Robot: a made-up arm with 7 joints. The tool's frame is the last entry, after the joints. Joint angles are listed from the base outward. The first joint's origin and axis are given. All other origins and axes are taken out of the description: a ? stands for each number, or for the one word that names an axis. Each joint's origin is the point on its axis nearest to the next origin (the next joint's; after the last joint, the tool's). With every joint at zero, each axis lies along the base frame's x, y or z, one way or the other. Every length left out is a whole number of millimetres.
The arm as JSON. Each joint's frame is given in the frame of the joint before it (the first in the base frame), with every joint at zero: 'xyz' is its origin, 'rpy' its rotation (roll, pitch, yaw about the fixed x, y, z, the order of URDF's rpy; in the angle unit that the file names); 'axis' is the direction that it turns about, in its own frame. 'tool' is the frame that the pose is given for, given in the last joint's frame.
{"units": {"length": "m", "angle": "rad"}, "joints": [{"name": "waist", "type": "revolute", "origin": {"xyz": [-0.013, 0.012, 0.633], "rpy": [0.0, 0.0, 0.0]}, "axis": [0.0, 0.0, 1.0]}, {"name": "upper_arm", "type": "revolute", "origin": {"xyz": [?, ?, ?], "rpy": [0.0, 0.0, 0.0]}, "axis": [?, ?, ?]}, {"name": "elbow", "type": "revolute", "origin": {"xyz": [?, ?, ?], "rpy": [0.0, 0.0, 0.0]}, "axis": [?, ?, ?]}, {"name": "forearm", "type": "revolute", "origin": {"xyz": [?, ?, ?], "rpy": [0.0, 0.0, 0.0]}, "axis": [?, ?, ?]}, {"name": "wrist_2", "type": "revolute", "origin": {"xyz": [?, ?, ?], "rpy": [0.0, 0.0, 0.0]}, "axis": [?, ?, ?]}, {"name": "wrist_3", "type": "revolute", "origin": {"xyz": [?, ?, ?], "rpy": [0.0, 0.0, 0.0]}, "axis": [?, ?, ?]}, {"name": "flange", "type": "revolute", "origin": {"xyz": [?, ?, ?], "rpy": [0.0, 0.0, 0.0]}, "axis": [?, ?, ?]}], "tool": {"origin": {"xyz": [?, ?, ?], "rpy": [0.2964, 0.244, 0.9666]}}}
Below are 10 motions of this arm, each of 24 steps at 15 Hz.
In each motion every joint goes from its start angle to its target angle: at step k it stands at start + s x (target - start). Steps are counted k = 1, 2, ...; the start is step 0. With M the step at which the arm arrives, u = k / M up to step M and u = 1 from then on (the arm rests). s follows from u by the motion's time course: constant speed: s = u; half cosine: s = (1 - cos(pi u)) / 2; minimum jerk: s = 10 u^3 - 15 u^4 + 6 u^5.
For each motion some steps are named. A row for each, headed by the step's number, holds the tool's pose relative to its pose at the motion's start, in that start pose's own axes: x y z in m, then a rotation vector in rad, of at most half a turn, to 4 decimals.
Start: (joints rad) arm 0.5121 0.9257 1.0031 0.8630 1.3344 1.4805 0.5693
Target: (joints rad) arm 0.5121 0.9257 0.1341 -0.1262 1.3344 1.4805 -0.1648
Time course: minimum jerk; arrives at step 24
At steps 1, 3, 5, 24:
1: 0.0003 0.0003 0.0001 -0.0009 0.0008 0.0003
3: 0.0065 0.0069 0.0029 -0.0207 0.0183 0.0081
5: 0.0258 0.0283 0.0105 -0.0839 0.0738 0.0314
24: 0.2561 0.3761 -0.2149 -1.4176 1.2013 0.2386

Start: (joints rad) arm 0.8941 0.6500 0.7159 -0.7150 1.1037 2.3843 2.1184
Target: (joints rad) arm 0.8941 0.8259 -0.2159 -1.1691 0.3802 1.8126 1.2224
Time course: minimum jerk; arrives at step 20
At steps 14, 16, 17, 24:
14: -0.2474 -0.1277 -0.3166 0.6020 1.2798 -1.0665
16: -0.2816 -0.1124 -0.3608 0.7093 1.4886 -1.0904
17: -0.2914 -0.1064 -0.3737 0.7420 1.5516 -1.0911
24: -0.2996 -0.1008 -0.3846 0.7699 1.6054 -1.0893

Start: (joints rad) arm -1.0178 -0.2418 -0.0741 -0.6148 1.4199 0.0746 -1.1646
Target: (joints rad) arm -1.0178 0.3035 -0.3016 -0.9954 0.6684 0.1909 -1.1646
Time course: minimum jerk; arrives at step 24
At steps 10, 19, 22, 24:
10: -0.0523 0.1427 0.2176 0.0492 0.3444 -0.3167
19: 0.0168 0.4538 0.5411 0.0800 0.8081 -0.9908
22: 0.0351 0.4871 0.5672 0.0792 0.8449 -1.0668
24: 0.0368 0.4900 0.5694 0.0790 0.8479 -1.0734

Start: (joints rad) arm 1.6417 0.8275 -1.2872 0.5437 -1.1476 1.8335 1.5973
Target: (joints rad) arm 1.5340 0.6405 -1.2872 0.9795 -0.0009 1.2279 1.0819
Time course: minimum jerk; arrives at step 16
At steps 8, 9, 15, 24:
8: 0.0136 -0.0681 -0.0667 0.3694 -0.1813 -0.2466
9: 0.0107 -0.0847 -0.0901 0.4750 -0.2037 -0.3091
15: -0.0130 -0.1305 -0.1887 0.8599 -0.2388 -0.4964
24: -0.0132 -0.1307 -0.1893 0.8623 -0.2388 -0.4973

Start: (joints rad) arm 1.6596 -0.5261 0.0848 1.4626 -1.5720 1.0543 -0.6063
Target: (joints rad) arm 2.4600 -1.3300 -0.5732 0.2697 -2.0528 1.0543 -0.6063
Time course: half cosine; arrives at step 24
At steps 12, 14, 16, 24:
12: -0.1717 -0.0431 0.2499 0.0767 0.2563 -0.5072
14: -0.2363 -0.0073 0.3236 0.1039 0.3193 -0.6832
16: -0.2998 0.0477 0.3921 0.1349 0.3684 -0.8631
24: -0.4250 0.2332 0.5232 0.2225 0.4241 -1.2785

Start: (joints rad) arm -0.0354 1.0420 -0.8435 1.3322 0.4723 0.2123 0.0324
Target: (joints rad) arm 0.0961 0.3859 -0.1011 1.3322 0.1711 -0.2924 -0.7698
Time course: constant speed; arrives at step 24
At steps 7, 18, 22, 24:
7: 0.2190 -0.0933 0.0758 0.1192 0.5354 -0.2141
18: 0.5368 -0.2975 0.0603 0.3247 1.4194 -0.3302
22: 0.6337 -0.3754 0.0152 0.4036 1.7419 -0.2970
24: 0.6772 -0.4129 -0.0143 0.4436 1.9012 -0.2636

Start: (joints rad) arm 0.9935 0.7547 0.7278 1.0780 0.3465 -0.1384 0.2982
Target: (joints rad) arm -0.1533 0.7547 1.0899 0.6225 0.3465 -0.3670 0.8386
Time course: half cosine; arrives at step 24
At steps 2, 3, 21, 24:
2: 0.0036 0.0013 0.0033 0.0109 -0.0135 -0.0069
3: 0.0081 0.0028 0.0075 0.0243 -0.0302 -0.0153
21: 0.1509 -0.1015 0.2927 0.5679 -0.7883 -0.3762
24: 0.1515 -0.1130 0.3060 0.5880 -0.8210 -0.3907

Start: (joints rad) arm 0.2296 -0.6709 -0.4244 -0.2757 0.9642 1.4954 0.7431
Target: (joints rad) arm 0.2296 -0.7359 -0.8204 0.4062 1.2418 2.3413 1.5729
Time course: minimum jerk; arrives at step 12
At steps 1, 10, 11, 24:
1: -0.0017 -0.0008 -0.0002 0.0000 -0.0050 0.0005
10: -0.3255 0.0001 -0.0235 -0.3494 -0.6823 0.3262
11: -0.3343 0.0045 -0.0241 -0.3676 -0.6892 0.3451
24: -0.3358 0.0053 -0.0242 -0.3706 -0.6902 0.3483

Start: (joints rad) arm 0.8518 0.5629 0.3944 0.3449 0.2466 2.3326 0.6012
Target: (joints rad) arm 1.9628 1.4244 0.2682 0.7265 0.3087 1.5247 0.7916
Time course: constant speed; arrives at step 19
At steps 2, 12, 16, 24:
2: 0.0319 0.0082 0.0654 0.0605 -0.0981 -0.0068
12: -0.0232 0.1061 0.4732 0.2949 -0.5663 0.0106
16: -0.1493 0.1795 0.6181 0.3605 -0.7479 0.0295
24: -0.2744 0.2493 0.6989 0.4016 -0.8845 0.0451

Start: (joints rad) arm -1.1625 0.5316 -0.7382 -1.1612 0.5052 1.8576 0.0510
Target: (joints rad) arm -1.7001 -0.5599 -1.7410 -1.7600 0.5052 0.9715 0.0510
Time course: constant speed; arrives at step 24
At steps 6, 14, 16, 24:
6: 0.1644 0.1801 -0.1632 0.3627 0.2304 0.3883
14: 0.2593 0.5525 -0.2772 0.7873 0.5140 0.9654
16: 0.2556 0.6547 -0.2778 0.8810 0.5760 1.1195
24: 0.1470 1.0143 -0.1534 1.1970 0.7539 1.7709

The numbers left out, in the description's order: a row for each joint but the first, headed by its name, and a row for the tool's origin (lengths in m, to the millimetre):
upper_arm: xyz 0.012 -0.099 0.0, axis 0.0 -1.0 0.0
elbow: xyz -0.01 0.0 0.522, axis 0.0 0.0 1.0
forearm: xyz 0.031 0.036 0.0, axis 0.0 1.0 0.0
wrist_2: xyz -0.002 0.0 0.436, axis 0.0 0.0 1.0
wrist_3: xyz 0.03 -0.066 0.0, axis 0.0 -1.0 0.0
flange: xyz 0.03 0.0 0.124, axis 1.0 0.0 0.0
tool: xyz 0.0 -0.016 -0.01

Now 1 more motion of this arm.
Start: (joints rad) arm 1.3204 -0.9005 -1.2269 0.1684 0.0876 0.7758 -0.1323
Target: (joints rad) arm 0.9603 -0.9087 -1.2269 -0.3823 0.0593 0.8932 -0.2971
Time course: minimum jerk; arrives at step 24
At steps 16, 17, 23, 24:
16: -0.0944 0.0016 -0.0452 -0.3036 -0.0480 -0.3110
17: -0.0997 0.0040 -0.0502 -0.3265 -0.0484 -0.3344
23: -0.1127 0.0114 -0.0644 -0.3873 -0.0475 -0.3961
24: -0.1127 0.0115 -0.0644 -0.3875 -0.0475 -0.3964

